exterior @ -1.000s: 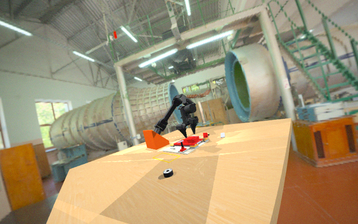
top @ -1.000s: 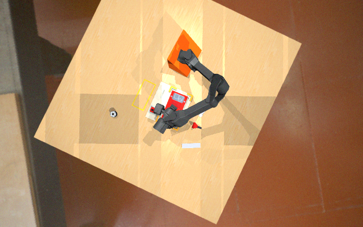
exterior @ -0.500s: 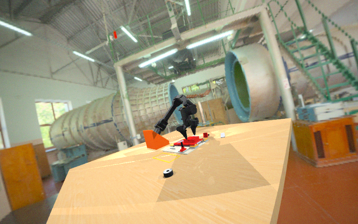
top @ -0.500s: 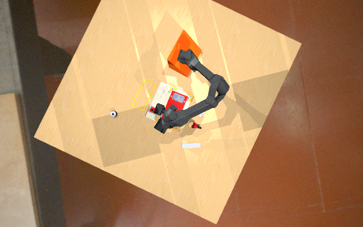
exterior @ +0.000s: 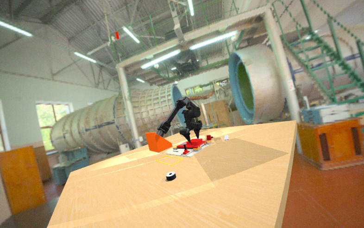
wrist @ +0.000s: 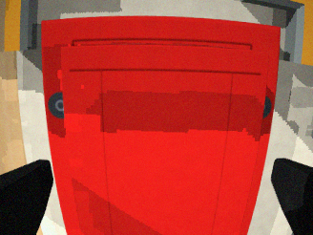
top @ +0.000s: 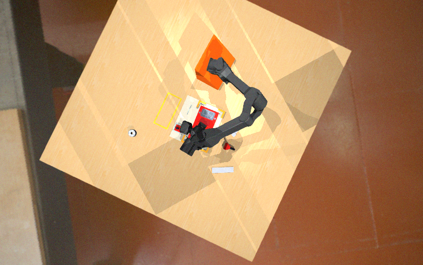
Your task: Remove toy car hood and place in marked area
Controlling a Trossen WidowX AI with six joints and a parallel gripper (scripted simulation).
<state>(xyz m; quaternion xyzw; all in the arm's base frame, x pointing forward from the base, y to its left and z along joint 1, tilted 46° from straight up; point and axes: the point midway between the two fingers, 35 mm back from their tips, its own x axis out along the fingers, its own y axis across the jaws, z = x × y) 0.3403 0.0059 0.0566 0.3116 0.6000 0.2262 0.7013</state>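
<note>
Right now the red hood is 1 cm below my gripper tip.
</note>
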